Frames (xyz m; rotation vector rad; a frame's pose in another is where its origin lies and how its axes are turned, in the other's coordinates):
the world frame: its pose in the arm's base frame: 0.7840 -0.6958 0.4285 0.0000 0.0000 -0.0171
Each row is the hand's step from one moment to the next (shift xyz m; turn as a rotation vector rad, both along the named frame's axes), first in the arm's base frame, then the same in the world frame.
Working: the arm's base frame: its pose in the world frame: -0.7958 0.6823 -0.4285 0.0000 0.0000 0.0171

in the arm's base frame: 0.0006 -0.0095 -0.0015 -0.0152 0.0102 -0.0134
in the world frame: 0.0008 -0.0095 -0.0015 -0.0154 0.0099 -0.0134
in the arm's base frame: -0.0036 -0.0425 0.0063 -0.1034 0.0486 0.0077
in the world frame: -0.0029 -0.0426 0.0063 -0.1042 0.0468 0.0077
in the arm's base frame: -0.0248 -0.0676 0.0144 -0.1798 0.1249 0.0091
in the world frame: -0.0236 -0.0680 0.0144 -0.1819 0.1218 0.0091
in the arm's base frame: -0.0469 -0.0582 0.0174 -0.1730 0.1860 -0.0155
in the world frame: -0.0459 -0.0590 0.0174 -0.1762 0.1830 -0.0155
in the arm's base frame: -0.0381 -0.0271 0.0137 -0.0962 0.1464 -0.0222
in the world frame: -0.0376 -0.0277 0.0137 -0.0987 0.1447 -0.0222
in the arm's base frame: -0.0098 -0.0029 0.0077 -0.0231 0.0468 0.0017
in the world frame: -0.0097 -0.0031 0.0077 -0.0239 0.0464 0.0017
